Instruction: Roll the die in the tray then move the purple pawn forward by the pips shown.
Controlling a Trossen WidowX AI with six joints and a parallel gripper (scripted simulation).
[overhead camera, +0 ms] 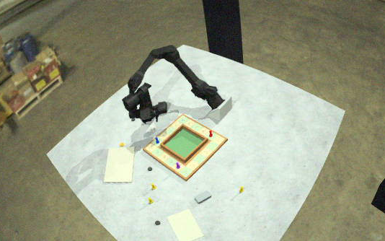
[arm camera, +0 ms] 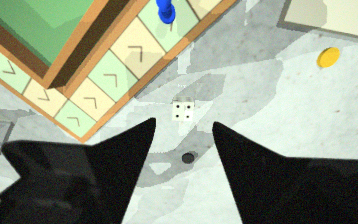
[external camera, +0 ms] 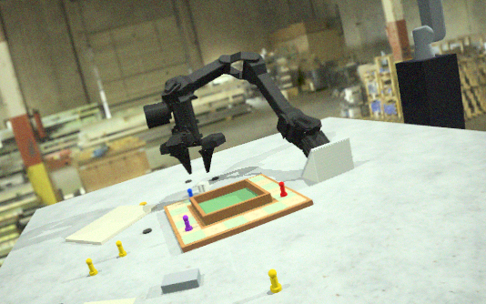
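The white die is 40 mm below my gripper tip. Also, from my gripper tip: blue pawn (90 mm to the left, 40 mm ahead, 30 mm below); then yellow disc (180 mm ahead, 50 mm to the right, 50 mm below); then green tray (190 mm to the left, 50 mm below, 40 mm behind).
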